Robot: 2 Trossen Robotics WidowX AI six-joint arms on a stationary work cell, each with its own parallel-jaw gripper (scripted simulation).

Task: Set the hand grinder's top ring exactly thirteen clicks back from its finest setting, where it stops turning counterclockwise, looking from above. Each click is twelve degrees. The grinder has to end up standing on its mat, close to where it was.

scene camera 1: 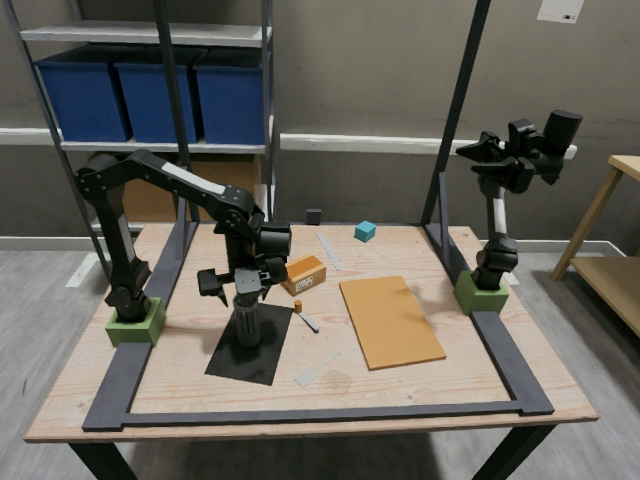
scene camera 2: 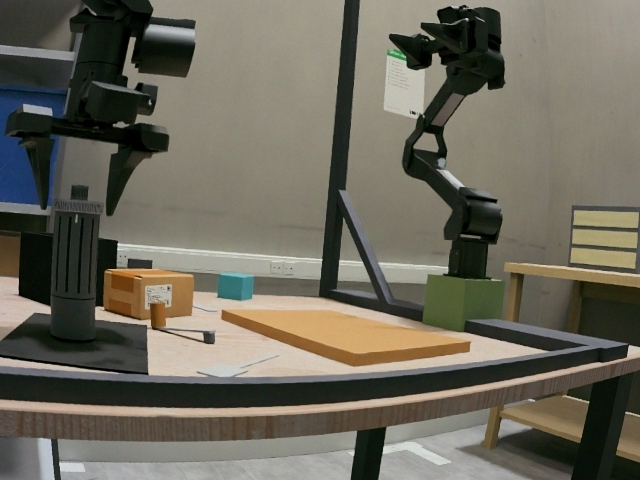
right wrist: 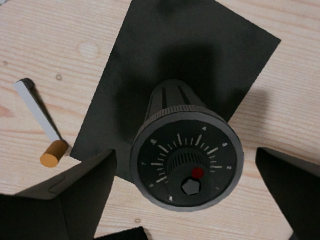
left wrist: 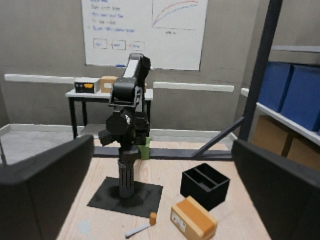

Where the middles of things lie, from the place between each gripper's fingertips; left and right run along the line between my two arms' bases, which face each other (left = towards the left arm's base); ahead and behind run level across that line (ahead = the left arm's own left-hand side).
I see my right gripper 30 mm above the top ring [right wrist: 185,126]. Also, from my right hand: dark hand grinder [scene camera 2: 75,238] (60 mm below, 10 mm ahead); crank [scene camera 2: 157,310] (160 mm below, 150 mm to the left, 50 mm behind); black mat [scene camera 1: 258,364] (170 mm below, 10 mm to the left, 10 mm behind).
Now: left hand 46 cm above the orange board [scene camera 2: 356,341], 12 cm to the left of it and 1 cm short of it. The rest, counted from my left hand: crank: 45 cm below, 34 cm to the right, 1 cm behind; then teal cube [scene camera 2: 237,287]: 44 cm below, 38 cm behind, 8 cm to the right; then cardboard box [scene camera 2: 128,292]: 43 cm below, 34 cm to the right, 17 cm behind.
